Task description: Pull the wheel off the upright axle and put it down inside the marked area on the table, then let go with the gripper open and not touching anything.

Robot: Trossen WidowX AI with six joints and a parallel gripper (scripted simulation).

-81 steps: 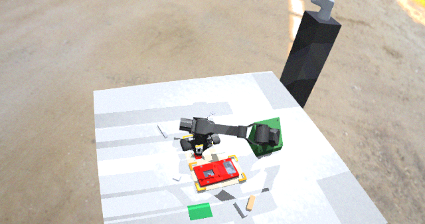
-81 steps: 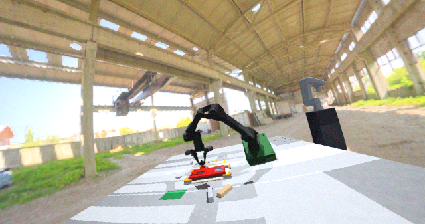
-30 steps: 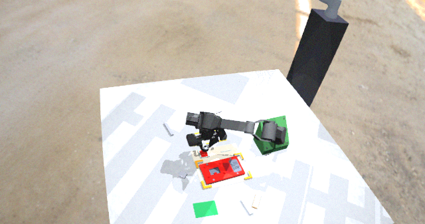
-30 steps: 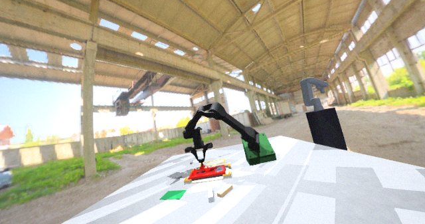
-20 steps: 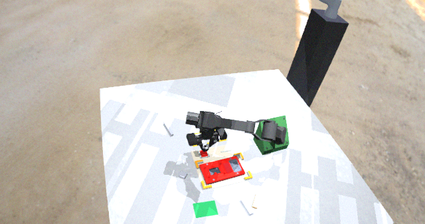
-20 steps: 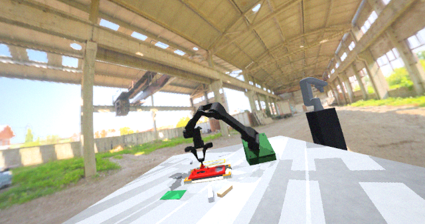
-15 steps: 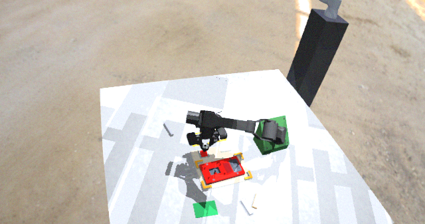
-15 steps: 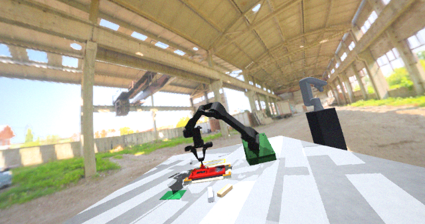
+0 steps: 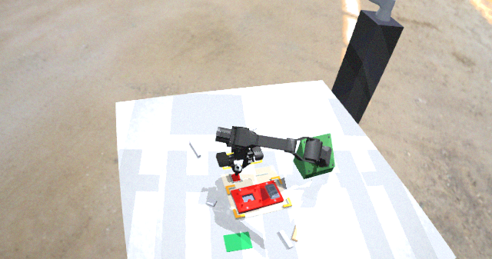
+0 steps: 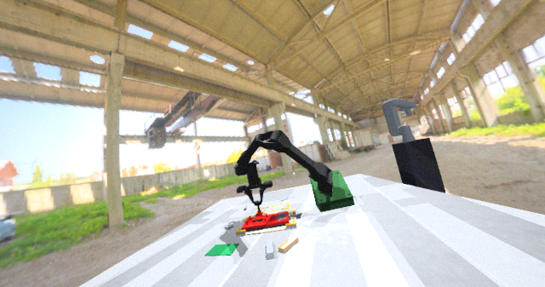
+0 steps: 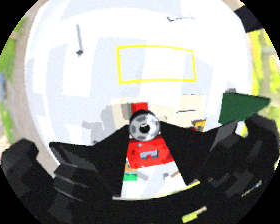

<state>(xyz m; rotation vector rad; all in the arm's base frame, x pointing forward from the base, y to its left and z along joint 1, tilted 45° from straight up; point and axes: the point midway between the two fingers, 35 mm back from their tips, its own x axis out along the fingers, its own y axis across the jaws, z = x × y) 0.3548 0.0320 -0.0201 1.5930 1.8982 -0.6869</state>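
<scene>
My gripper tip is 4 cm above the upright axle. Also, from my gripper tip: tan block 18 cm behind, 30 cm to the left, 6 cm below; wheel right at my gripper tip.
</scene>
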